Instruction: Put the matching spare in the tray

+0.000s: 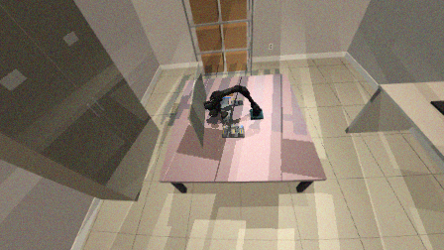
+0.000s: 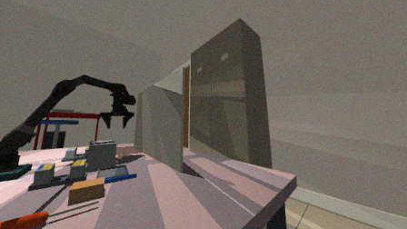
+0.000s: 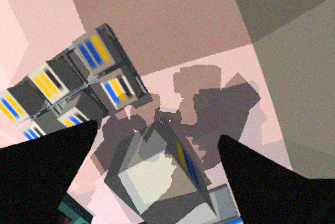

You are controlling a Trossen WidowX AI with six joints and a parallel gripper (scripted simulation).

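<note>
My gripper tip is now 120 mm above the grey spare block, 90 mm to the right of it and 30 mm past it. Also, from my gripper tip: grey tray: 320 mm to the right, 160 mm below, 90 mm behind; then grey upright panel: 150 mm to the right, 150 mm ahead, 60 mm above; then brown block: 440 mm to the right, 180 mm behind, 150 mm below.
</note>
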